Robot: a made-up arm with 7 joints.
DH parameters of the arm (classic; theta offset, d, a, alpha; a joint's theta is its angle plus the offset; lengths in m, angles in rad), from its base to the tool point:
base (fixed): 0 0 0 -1.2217
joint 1: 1.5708 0 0 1.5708
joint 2: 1.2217 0 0 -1.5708
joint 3: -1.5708 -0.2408 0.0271 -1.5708
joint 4: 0 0 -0.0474 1.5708
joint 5: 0 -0.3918 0 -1.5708
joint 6: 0 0 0 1.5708
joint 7: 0 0 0 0
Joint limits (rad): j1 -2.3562..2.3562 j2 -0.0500..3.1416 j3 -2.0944..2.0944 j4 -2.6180..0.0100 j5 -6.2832..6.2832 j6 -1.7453..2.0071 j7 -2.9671..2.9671
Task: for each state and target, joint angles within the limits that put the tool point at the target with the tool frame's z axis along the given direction. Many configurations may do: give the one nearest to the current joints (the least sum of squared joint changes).
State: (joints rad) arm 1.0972 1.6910 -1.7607 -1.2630 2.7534 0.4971 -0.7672
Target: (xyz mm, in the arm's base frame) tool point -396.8 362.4 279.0 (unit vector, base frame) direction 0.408 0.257 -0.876
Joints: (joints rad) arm 1.5411 1.6455 -2.0944 -0.8834 2.0972 0.8059 -0.7672
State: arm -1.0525 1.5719 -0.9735 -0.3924 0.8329 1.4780 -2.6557
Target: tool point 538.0 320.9 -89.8 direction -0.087 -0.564 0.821
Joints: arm -1.0596 1.0078 -0.9498 -0.4674 0.9007 1.1981 -2.6557
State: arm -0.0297 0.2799 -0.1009 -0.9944 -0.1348 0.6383 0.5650
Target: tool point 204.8 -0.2 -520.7 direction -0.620 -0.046 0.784
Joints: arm 0.4008 0.0724 -0.1831 -1.2617 -0.3063 0.2198 0.5650
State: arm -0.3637 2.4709 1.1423 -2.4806 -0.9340 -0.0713 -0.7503
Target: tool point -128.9 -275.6 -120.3 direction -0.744 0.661 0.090
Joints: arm -1.1119 3.0973 1.7990 -2.3997 -0.9777 -0.6915 -0.7503
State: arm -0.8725 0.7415 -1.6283 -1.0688 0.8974 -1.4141 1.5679
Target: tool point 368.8 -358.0 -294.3 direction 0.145 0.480 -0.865
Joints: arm -1.0912 0.1134 -1.4703 -1.0099 0.8751 -1.5422 1.5679
